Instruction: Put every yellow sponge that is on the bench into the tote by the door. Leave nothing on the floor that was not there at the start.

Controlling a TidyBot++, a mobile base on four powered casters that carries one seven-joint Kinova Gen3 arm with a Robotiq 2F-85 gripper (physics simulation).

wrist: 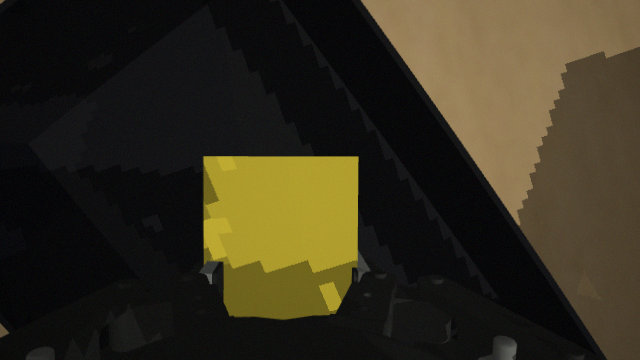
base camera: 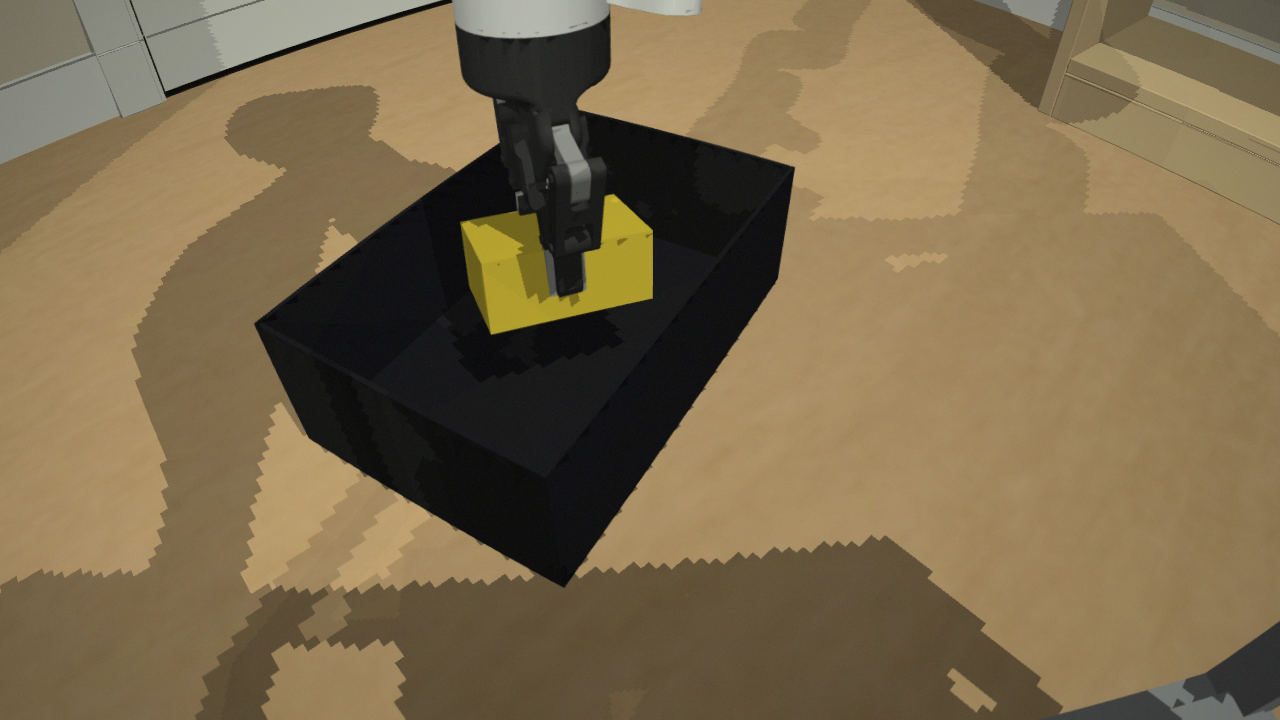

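Observation:
A yellow block-shaped sponge is held between the fingers of my gripper. The gripper points down and is shut on the sponge. The black open tote stands on the floor. The sponge is over the tote's inside, between its walls, and its shadow falls on the tote's bottom below it. It looks a little above that bottom. In the base camera view the far finger is hidden behind the sponge. The bench does not show in either view.
A pale cabinet front stands at the upper left of the base camera view. A light wooden shelf unit stands at the upper right. Tan floor with broad shadows surrounds the tote. A dark grey part shows at the lower right corner.

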